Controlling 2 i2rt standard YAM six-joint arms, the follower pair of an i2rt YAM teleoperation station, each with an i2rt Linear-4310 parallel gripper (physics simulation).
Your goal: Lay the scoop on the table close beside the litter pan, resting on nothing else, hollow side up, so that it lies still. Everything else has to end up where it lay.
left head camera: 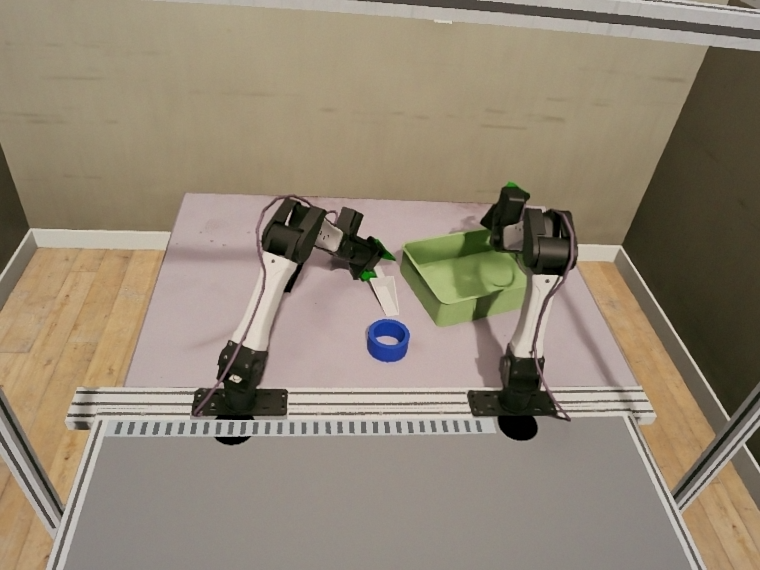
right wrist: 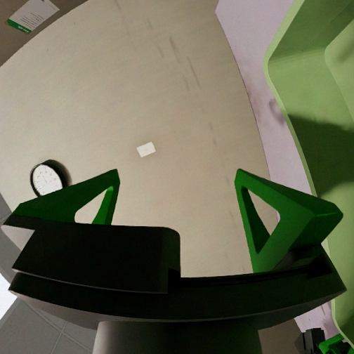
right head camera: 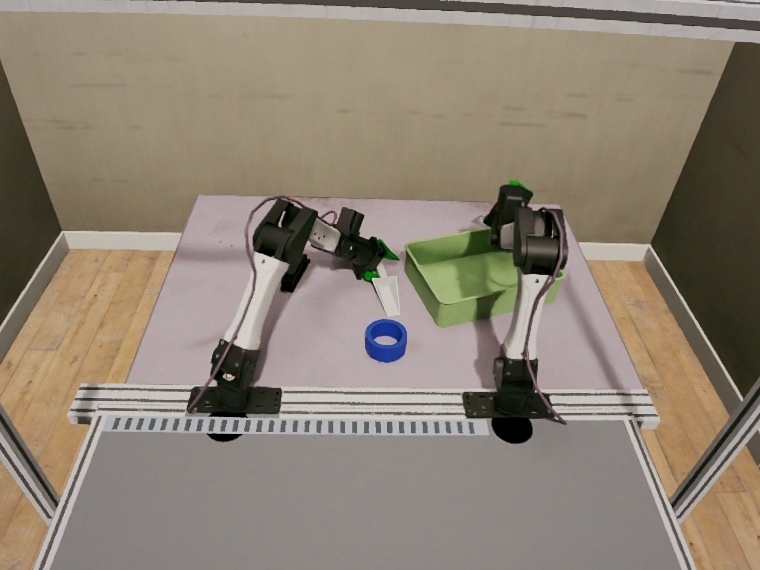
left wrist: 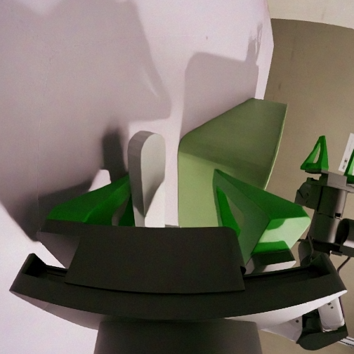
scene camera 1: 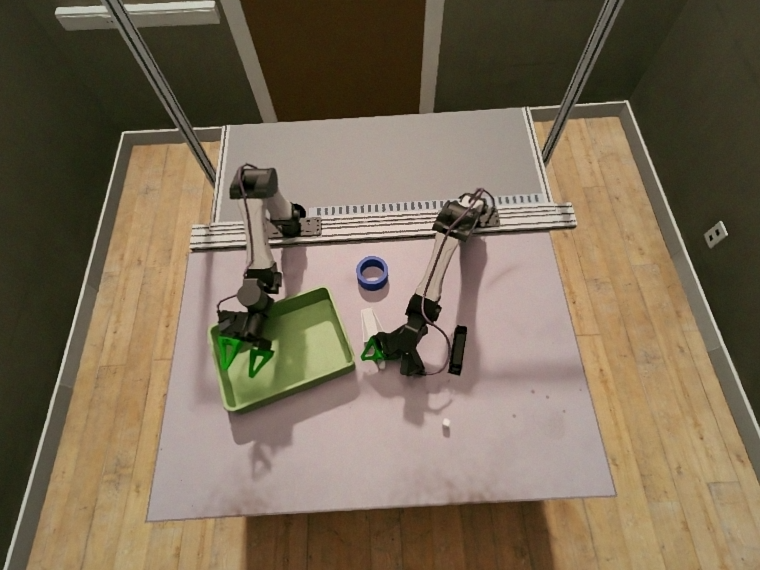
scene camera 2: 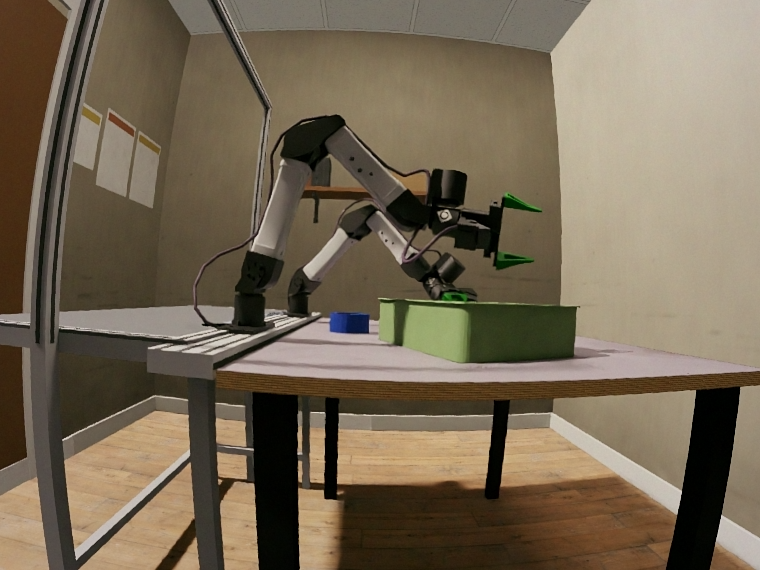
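Seen in the pictures: left gripper, fingertip midpoint: (left head camera: 388,266) (right head camera: 392,266) (scene camera 1: 367,359); right gripper, fingertip midpoint: (scene camera 1: 238,374) (scene camera 2: 538,236); left arm's base, link origin: (left head camera: 240,404) (right head camera: 235,401) (scene camera 2: 298,316); right arm's base, link origin: (left head camera: 511,405) (right head camera: 507,407) (scene camera 1: 292,228) (scene camera 2: 248,329).
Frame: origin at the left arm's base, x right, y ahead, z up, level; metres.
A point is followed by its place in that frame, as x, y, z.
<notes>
The white scoop (left head camera: 386,297) {0.351, 0.365, -0.014} (right head camera: 387,296) {0.348, 0.369, -0.014} (scene camera 1: 368,325) {0.357, 0.354, -0.014} lies beside the green litter pan (left head camera: 423,295) {0.445, 0.342, 0.016} (right head camera: 426,297) {0.448, 0.333, 0.017} (scene camera 1: 294,388) {0.569, 0.547, 0.040} (scene camera 2: 521,334) {0.783, 0.470, 0.026}, a narrow gap apart, blade toward the blue ring, hollow side seemingly up. Whether its handle touches the table is unclear. My left gripper (left head camera: 381,266) {0.364, 0.467, 0.010} (right head camera: 383,267) {0.364, 0.467, 0.010} (left wrist: 177,175) is open around the handle; in the left wrist view the handle (left wrist: 149,170) stands close to the left-hand finger, with a gap to the other. My right gripper (scene camera 1: 238,372) {0.675, 0.541, 0.203} (scene camera 2: 537,236) {0.675, 0.541, 0.203} (right wrist: 176,175) is open and empty, high above the pan's far end.
A blue ring (left head camera: 387,354) {0.330, 0.136, 0.011} (right head camera: 385,353) {0.333, 0.135, 0.016} (scene camera 1: 372,284) {0.337, 0.235, 0.030} (scene camera 2: 348,322) {0.386, 0.184, 0.012} stands near the scoop's blade end. A black bar-shaped object (right head camera: 295,274) {0.098, 0.418, 0.016} (scene camera 1: 457,349) {0.100, 0.458, 0.024} lies beside the left arm. A small white cube (scene camera 1: 446,422) {0.154, 0.658, 0.016} lies beyond the left gripper.
</notes>
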